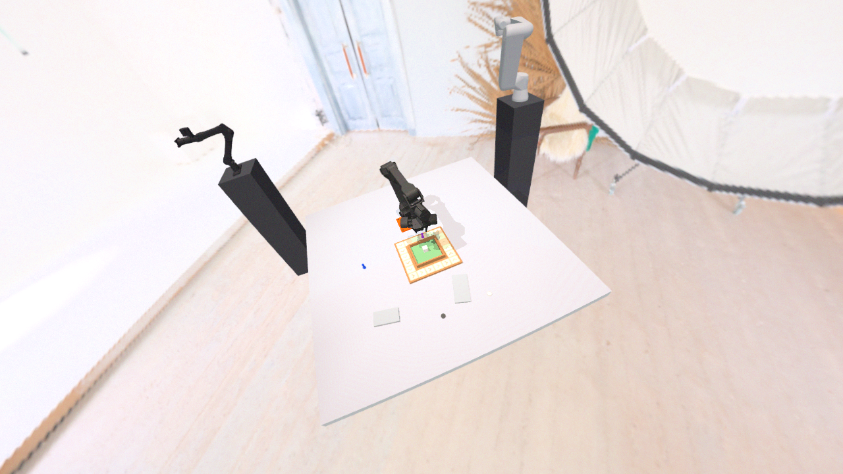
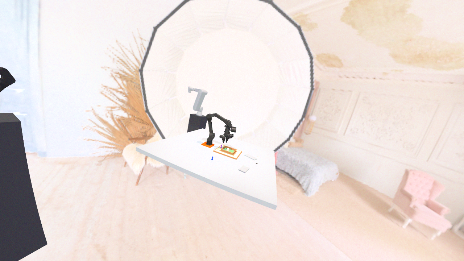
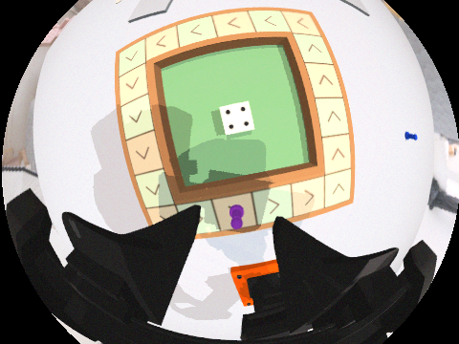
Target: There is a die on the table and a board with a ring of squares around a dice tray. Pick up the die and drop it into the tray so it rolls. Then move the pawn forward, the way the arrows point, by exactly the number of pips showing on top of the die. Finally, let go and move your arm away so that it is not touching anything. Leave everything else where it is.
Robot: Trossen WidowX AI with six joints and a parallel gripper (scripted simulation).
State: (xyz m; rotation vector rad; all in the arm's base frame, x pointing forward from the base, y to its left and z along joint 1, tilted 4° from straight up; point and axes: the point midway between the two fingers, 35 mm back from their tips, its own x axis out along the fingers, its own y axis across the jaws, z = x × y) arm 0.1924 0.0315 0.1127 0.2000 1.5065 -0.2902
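My gripper tip is now 40 mm past the purple pawn, 10 mm to the right of it and 60 mm above it. The rest, counted from my gripper tip: blue pawn (30 mm ahead, 350 mm to the right, 70 mm below); dark disc (440 mm ahead, 50 mm to the right, 90 mm below); white die (60 mm ahead, 10 mm to the right, 60 mm below).
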